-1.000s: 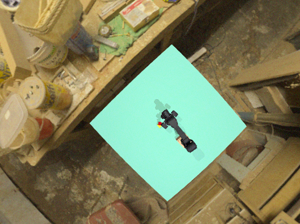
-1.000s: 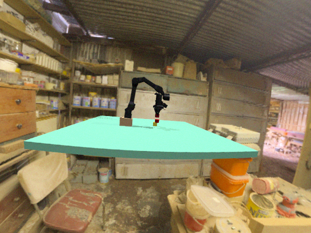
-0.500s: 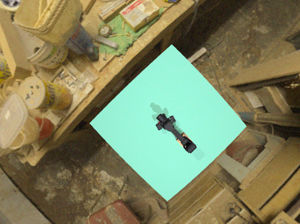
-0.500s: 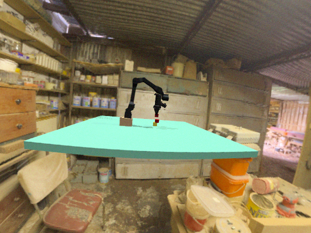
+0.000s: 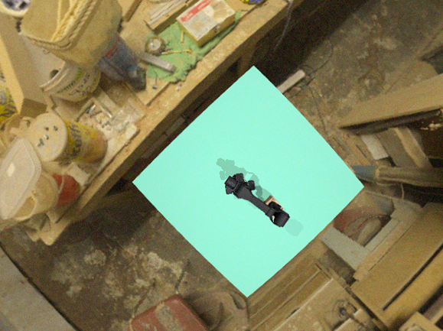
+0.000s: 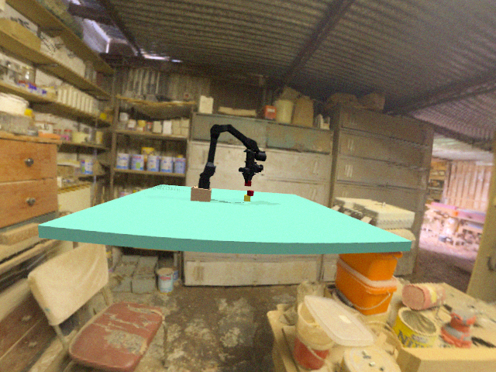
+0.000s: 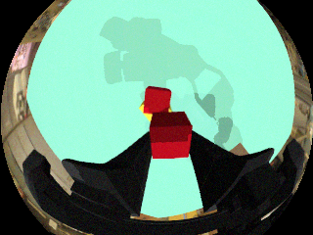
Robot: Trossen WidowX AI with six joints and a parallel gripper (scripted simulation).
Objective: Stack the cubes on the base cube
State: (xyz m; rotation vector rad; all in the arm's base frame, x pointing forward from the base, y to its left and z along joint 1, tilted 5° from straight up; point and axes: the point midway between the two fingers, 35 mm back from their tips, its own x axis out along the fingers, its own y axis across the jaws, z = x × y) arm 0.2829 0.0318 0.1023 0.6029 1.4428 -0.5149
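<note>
The yellow cube lies 10 cm below my gripper tip, 2 cm to the left of it and 1 cm ahead of it.
</note>
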